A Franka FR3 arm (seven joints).
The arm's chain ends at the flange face. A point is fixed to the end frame.
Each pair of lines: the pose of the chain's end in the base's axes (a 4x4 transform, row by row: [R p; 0 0 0 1], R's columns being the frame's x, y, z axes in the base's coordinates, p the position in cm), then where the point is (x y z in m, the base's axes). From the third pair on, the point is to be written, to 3 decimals.
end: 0.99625, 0.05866, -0.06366, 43.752; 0.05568, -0.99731, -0.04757, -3.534; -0.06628, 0.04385, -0.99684, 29.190; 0, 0, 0, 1
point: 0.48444 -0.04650 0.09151
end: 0.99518, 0.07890, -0.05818, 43.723; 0.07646, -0.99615, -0.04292, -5.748; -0.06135, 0.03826, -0.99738, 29.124; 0, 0, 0, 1
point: 0.48527 -0.06649 0.09101
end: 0.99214, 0.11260, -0.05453, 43.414; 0.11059, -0.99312, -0.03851, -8.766; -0.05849, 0.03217, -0.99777, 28.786; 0, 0, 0, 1
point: 0.483 -0.094 0.088
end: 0.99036, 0.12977, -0.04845, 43.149; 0.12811, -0.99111, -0.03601, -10.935; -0.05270, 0.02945, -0.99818, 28.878; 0, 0, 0, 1
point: 0.481 -0.114 0.089
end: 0.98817, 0.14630, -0.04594, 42.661; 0.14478, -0.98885, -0.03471, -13.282; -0.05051, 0.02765, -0.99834, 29.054; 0, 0, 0, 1
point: 0.477 -0.136 0.091
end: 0.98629, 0.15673, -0.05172, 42.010; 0.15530, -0.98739, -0.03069, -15.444; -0.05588, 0.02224, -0.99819, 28.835; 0, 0, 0, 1
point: 0.469 -0.156 0.088
